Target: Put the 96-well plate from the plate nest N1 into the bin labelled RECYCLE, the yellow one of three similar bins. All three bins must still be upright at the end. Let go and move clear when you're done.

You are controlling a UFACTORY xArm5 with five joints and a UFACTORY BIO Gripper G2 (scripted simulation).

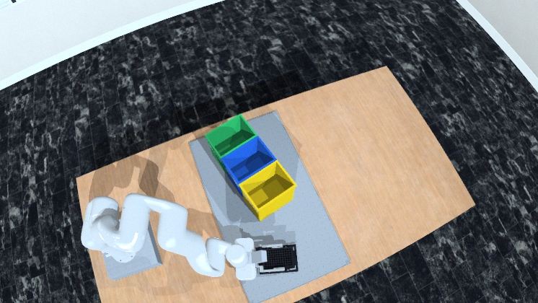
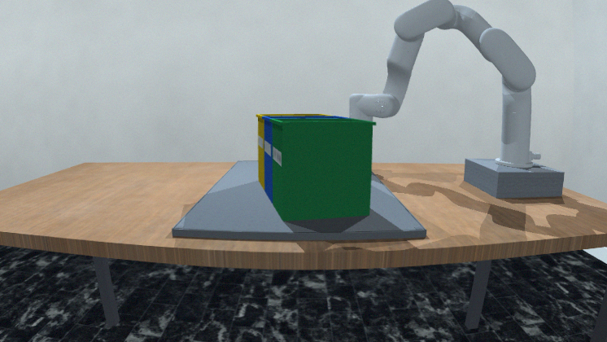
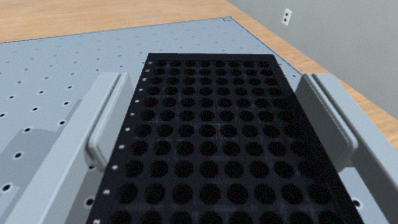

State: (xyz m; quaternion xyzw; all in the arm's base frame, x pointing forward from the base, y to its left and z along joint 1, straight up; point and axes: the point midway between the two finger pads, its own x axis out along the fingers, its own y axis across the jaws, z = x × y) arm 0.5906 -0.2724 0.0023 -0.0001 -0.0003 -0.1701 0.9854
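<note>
Right now the plate nest N1 is 50 mm below my hand. From my hand the other things lie so: black 96-well plate (10 mm below); then yellow recycle bin (70 mm ahead, 260 mm to the left, 30 mm above); then blue bin (50 mm ahead, 390 mm to the left, 30 mm above).
</note>
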